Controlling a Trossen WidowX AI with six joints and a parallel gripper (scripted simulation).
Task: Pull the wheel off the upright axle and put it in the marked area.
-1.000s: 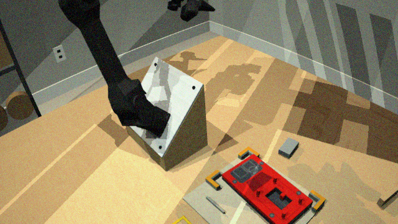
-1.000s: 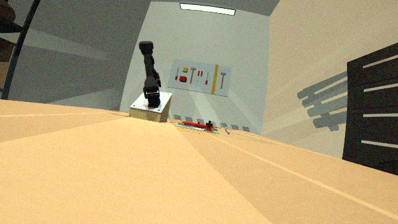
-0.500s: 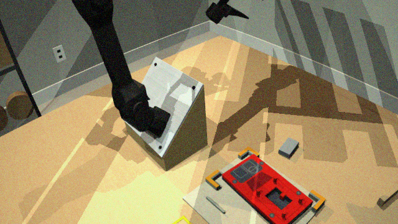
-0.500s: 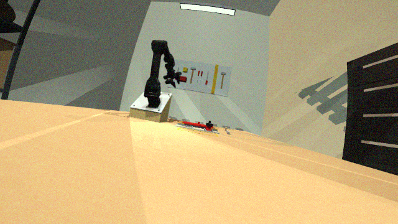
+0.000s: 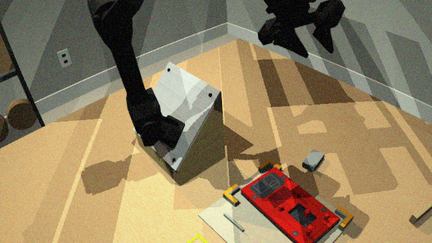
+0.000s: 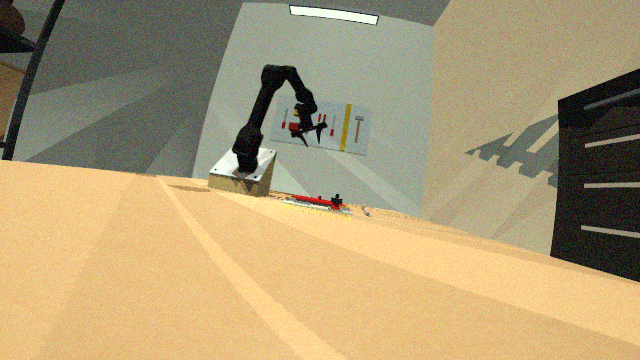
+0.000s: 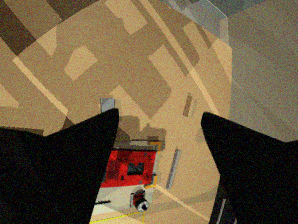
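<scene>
Now: the wheel 12 cm ahead of my gripper tip, 30 cm to the right of it and 25 cm below it.
</scene>
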